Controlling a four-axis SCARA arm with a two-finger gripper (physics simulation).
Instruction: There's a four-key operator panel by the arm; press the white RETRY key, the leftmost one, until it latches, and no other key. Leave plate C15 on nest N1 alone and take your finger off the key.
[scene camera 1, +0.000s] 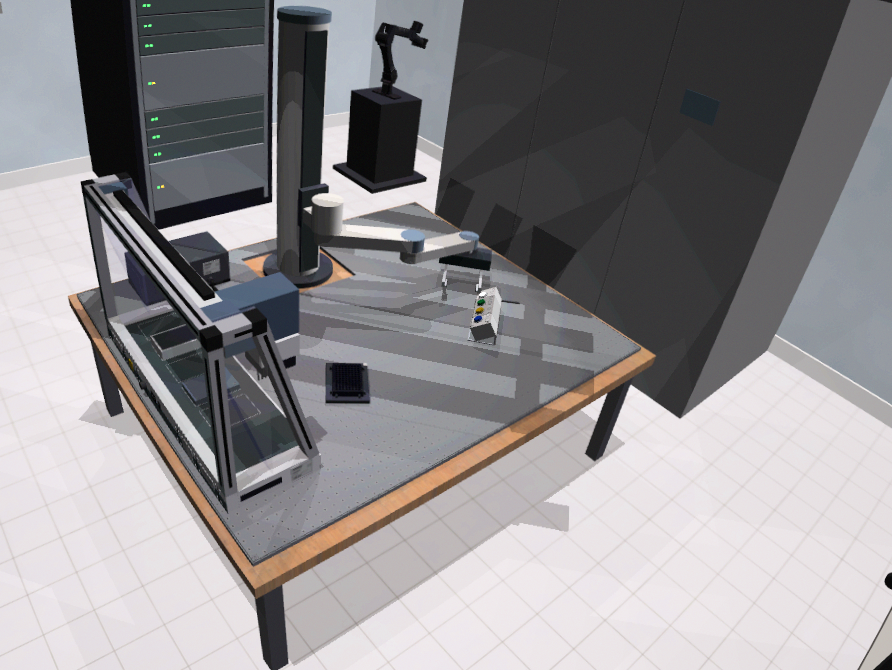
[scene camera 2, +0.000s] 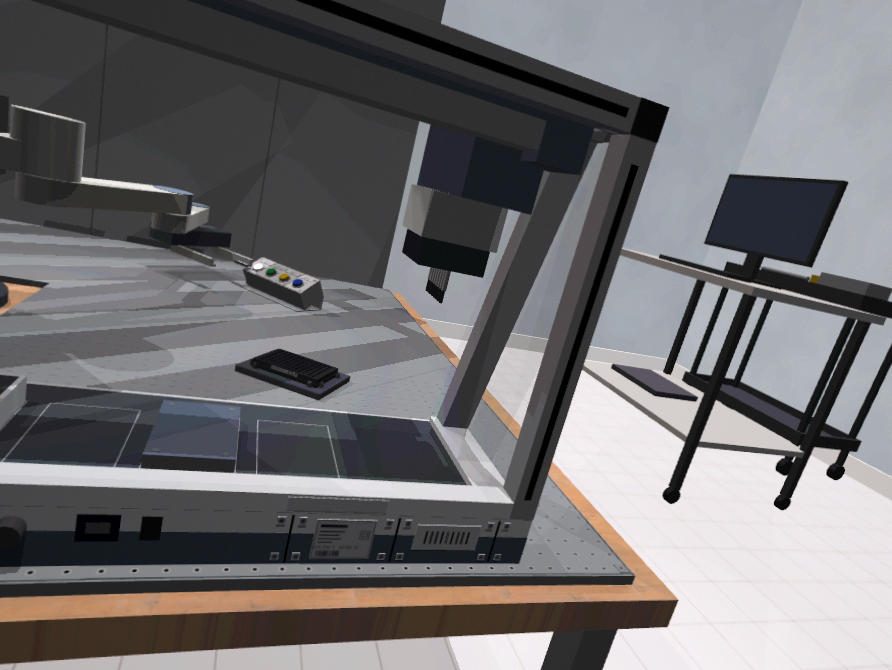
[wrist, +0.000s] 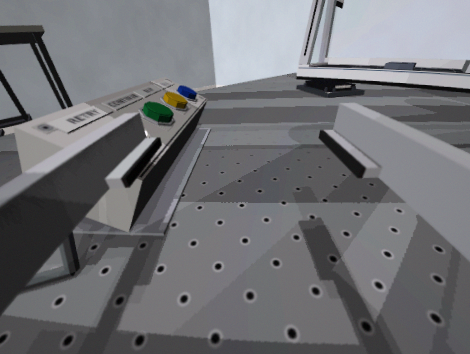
I see my gripper (scene camera 1: 461, 287) and a black flat tray (scene camera 1: 347, 380).
My gripper shows as well in the wrist view (wrist: 239, 124).
